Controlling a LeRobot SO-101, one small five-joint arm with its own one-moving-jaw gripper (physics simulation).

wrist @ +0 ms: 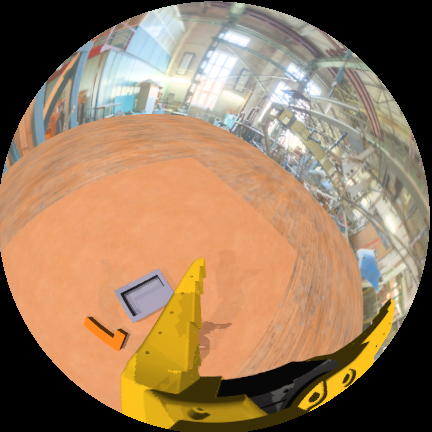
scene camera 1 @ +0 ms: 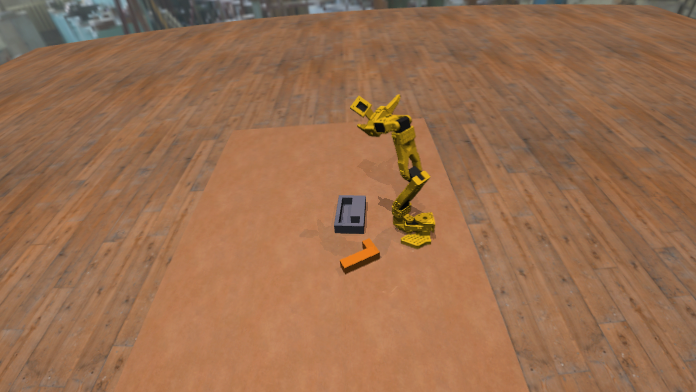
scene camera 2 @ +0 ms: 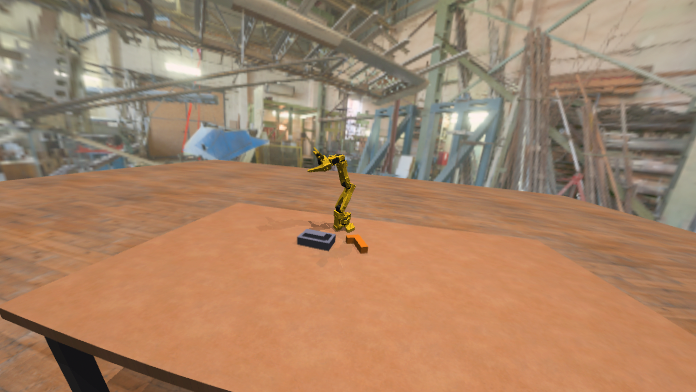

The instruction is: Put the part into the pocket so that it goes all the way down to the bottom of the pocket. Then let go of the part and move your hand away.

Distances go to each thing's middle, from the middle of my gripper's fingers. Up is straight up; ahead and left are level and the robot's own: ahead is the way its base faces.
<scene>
I see the grey block with L-shaped pocket (scene camera 1: 350,215) 12 cm ahead of my hand, 4 cm to the left of it and 33 cm below it.
</scene>
